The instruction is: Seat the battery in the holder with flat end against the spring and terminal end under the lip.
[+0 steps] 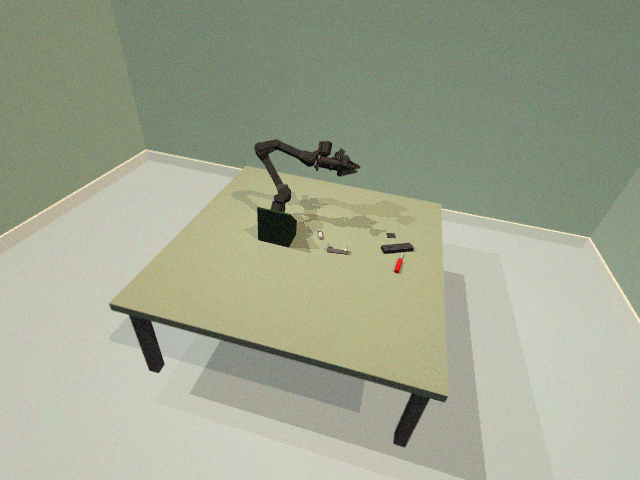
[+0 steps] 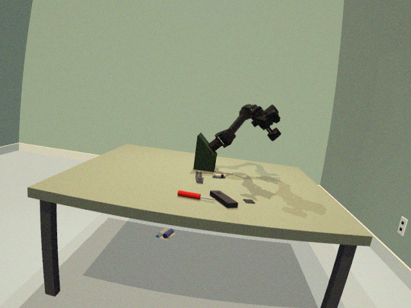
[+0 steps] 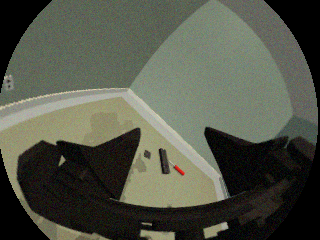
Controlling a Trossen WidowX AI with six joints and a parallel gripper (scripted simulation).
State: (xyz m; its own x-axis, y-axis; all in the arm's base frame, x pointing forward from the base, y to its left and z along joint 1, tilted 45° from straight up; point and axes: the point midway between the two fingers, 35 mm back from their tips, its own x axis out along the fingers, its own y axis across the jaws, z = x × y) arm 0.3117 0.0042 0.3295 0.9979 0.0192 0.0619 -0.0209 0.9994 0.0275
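The battery is 30 cm below my gripper tip, 20 cm to the right of it and 15 cm behind it. The rest, counted from my gripper tip: dark square (31 cm below, 22 cm ahead, 10 cm to the right); black bar (29 cm below, 25 cm ahead, 22 cm to the right); red-handled screwdriver (32 cm to the right, 30 cm below, 26 cm ahead).
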